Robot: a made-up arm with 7 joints. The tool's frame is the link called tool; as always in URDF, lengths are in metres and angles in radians. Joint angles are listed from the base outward.
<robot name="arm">
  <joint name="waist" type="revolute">
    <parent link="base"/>
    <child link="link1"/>
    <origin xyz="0.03 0.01 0.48" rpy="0 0 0"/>
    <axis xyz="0 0 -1"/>
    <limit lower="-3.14" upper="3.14"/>
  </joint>
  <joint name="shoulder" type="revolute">
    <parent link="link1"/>
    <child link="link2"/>
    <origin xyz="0 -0.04 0.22" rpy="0 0 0"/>
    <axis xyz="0 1 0"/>
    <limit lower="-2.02" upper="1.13"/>
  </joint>
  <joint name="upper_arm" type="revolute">
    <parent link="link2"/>
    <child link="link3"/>
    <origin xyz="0.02 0.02 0.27" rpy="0 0 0"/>
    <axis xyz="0 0 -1"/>
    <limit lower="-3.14" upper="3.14"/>
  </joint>
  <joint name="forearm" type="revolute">
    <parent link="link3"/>
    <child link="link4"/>
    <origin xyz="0 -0.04 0.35" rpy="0 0 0"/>
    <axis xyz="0 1 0"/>
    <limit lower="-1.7" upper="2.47"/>
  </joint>
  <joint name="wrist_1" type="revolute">
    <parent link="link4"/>
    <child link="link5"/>
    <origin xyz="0.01 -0.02 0.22" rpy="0 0 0"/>
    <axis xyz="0 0 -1"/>
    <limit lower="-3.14" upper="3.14"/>
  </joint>
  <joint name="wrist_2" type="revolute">
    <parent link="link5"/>
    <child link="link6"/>
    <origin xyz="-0.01 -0.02 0.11" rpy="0 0 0"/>
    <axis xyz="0 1 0"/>
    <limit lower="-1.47" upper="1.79"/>
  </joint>
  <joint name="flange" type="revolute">
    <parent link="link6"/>
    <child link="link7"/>
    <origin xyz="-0.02 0 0.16" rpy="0 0 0"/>
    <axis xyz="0 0 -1"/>
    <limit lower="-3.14" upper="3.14"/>
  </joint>
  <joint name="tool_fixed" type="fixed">
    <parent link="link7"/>
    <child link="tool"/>
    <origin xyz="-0.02 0 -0.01" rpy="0.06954 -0.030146 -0.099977"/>
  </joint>
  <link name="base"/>
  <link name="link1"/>
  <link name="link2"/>
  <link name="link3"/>
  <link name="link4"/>
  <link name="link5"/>
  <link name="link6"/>
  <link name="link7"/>
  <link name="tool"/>
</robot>
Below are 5 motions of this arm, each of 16 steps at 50 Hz.
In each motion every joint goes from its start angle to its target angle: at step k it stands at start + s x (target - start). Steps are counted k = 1, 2, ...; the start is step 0. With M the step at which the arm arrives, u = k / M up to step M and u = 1 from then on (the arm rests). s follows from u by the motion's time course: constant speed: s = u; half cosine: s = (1 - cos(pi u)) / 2; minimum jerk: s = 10 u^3 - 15 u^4 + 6 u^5.
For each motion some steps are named. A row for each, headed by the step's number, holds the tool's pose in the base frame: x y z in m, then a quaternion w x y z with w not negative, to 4 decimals.
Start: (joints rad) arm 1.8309 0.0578 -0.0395 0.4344 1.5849 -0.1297 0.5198
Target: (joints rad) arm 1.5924 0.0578 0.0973 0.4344 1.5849 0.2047 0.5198
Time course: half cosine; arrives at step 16
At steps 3, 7, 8, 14, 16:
3: -0.0483 -0.2602 1.7364 0.3785 0.1250 -0.2033 0.8943
7: -0.0521 -0.2632 1.7407 0.3782 0.0796 -0.2125 0.8975
8: -0.0533 -0.2641 1.7418 0.3779 0.0657 -0.2154 0.8980
14: -0.0589 -0.2675 1.7449 0.3753 -0.0001 -0.2306 0.8977
16: -0.0594 -0.2678 1.7450 0.3751 -0.0054 -0.2320 0.8975

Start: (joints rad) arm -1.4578 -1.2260 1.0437 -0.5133 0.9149 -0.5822 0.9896
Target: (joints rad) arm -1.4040 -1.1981 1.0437 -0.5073 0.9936 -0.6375 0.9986
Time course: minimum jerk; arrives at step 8
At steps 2, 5, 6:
2: -0.3103 -0.8978 0.9479 0.2475 0.6200 0.0260 -0.7441
5: -0.3378 -0.8779 0.9717 0.2208 0.6017 0.0120 -0.7675
6: -0.3451 -0.8722 0.9782 0.2133 0.5965 0.0081 -0.7737

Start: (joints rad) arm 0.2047 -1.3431 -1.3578 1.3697 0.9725 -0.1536 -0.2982
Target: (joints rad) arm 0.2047 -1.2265 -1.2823 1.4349 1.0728 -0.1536 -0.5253
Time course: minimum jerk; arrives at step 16
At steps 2, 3, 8, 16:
2: -0.5845 0.5655 1.0017 0.7448 -0.5976 -0.2303 -0.1872
3: -0.5821 0.5650 1.0053 0.7462 -0.5978 -0.2264 -0.1860
8: -0.5480 0.5583 1.0525 0.7635 -0.5992 -0.1723 -0.1680
16: -0.5066 0.5490 1.1017 0.7803 -0.5977 -0.1112 -0.1467

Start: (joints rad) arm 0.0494 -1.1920 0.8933 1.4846 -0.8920 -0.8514 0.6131
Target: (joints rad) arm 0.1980 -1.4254 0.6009 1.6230 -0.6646 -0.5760 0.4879
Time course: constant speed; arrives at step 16
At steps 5, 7, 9, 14, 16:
5: -0.6368 -0.3593 1.0902 0.7538 0.5915 -0.2270 -0.1746
7: -0.6421 -0.3417 1.0914 0.7740 0.5683 -0.2237 -0.1673
9: -0.6471 -0.3227 1.0926 0.7935 0.5441 -0.2200 -0.1611
14: -0.6577 -0.2697 1.0950 0.8387 0.4801 -0.2085 -0.1505
16: -0.6609 -0.2463 1.0954 0.8551 0.4533 -0.2030 -0.1484

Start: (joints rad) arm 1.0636 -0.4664 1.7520 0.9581 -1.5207 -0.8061 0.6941
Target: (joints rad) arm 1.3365 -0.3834 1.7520 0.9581 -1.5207 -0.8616 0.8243
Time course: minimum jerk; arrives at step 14
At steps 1, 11, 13, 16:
1: -0.5367 0.3768 1.3480 0.2488 0.3571 -0.6285 -0.6446
11: -0.4081 0.4594 1.3897 0.1013 0.3002 -0.6394 -0.7005
13: -0.3987 0.4637 1.3925 0.0903 0.2961 -0.6400 -0.7033
16: -0.3982 0.4639 1.3927 0.0898 0.2959 -0.6400 -0.7034

